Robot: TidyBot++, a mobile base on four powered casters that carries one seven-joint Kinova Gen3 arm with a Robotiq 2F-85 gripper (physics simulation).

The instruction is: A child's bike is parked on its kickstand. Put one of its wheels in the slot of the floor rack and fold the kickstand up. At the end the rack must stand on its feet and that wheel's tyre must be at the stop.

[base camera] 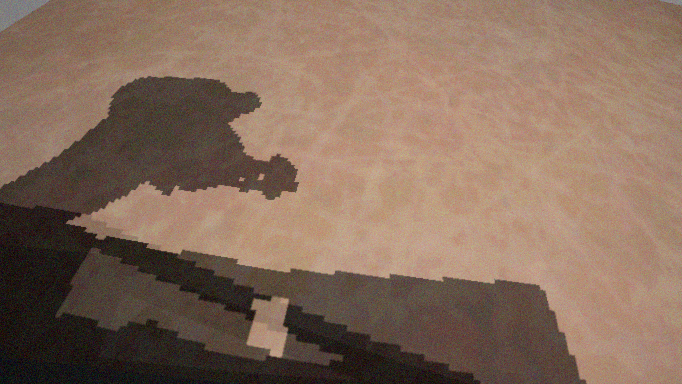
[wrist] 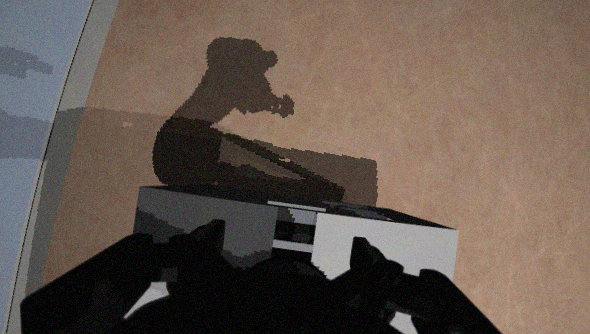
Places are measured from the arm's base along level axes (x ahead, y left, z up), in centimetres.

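Pixels of known places: gripper, between the fingertips: (wrist: pixel 287 242).
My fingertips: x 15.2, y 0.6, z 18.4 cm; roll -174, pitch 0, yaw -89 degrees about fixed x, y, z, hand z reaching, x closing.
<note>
Behind a point stands the place of what it marks.
The bike, its kickstand and the floor rack do not show in the base camera view or in the wrist view. My gripper (wrist: pixel 287 242) {z 18.4, x 15.2, y 0.6 cm} is open, with its two dark fingers wide apart at the bottom of the wrist view. It is above my own base (wrist: pixel 385 245) {z -1.4, x 11.5, y -13.8 cm}, whose light grey and dark top edge shows behind the fingers. I see no object between the fingers. The gripper itself does not show in the base camera view.
A tan, mottled floor (base camera: pixel 450 150) {z -39.6, x 49.6, y -16.1 cm} (wrist: pixel 450 100) {z -39.6, x 51.9, y -45.4 cm} stretches ahead. Dark shadows of the arm and base (base camera: pixel 170 130) (wrist: pixel 235 85) lie on it. A pale blue-grey wall (wrist: pixel 30 90) {z -23.1, x 33.9, y 77.9 cm} with a light skirting strip (wrist: pixel 75 95) {z -35.3, x 36.8, y 76.3 cm} stands at the left of the wrist view.
</note>
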